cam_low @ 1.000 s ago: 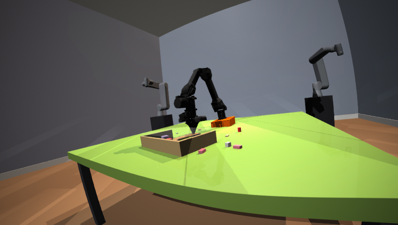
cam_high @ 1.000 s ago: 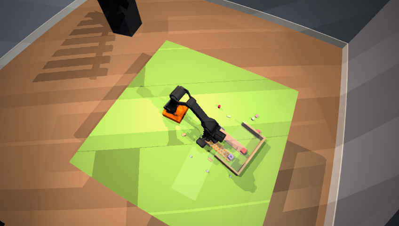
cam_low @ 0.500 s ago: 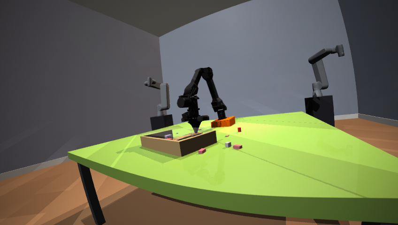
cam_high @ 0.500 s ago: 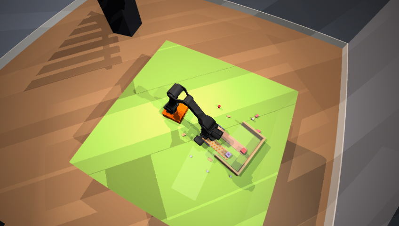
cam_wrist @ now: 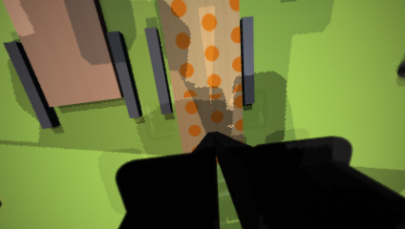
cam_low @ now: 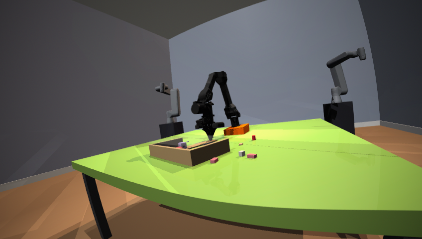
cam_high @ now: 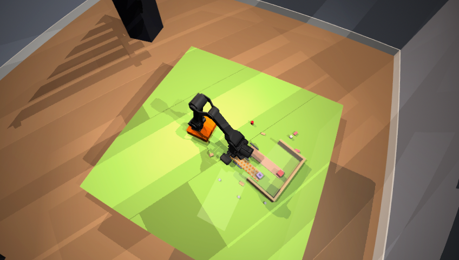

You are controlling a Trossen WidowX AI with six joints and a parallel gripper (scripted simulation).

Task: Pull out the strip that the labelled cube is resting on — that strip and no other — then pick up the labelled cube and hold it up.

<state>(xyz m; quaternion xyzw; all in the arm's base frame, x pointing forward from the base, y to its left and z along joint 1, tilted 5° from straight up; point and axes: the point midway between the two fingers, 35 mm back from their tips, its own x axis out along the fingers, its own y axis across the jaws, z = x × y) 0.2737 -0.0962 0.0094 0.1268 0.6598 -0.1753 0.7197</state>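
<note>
The purple labelled cube lies 180 mm ahead of my gripper tip, 80 mm to the right of it and 20 mm above it.
</note>
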